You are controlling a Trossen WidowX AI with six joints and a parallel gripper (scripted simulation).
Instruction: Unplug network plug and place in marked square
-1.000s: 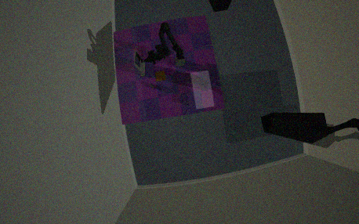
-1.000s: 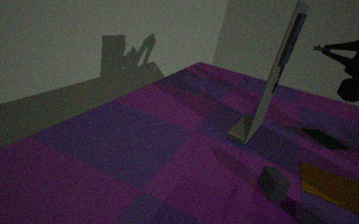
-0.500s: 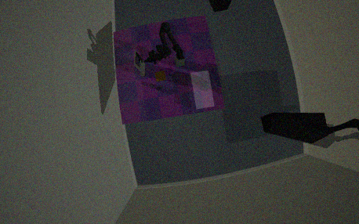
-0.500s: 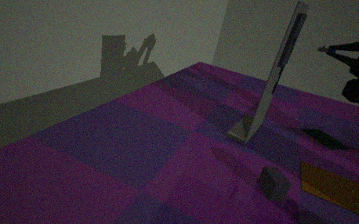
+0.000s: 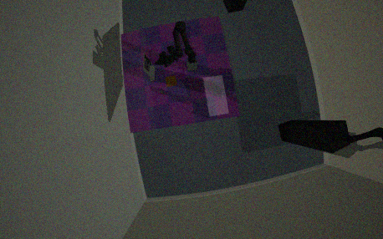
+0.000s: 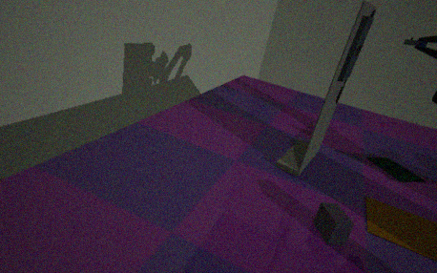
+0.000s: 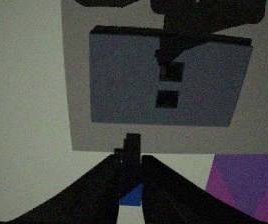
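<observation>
Now: gripper tip 80 mm past the orange marked square, 110 mm to the right of it and 290 mm above it. The rest, counted from my gripper tip: small grey block 60 mm ahead, 200 mm to the left, 270 mm below; upright grey panel 100 mm ahead, 30 mm to the right, 140 mm below; dark flat patch 120 mm behind, 140 mm to the right, 290 mm below.
</observation>
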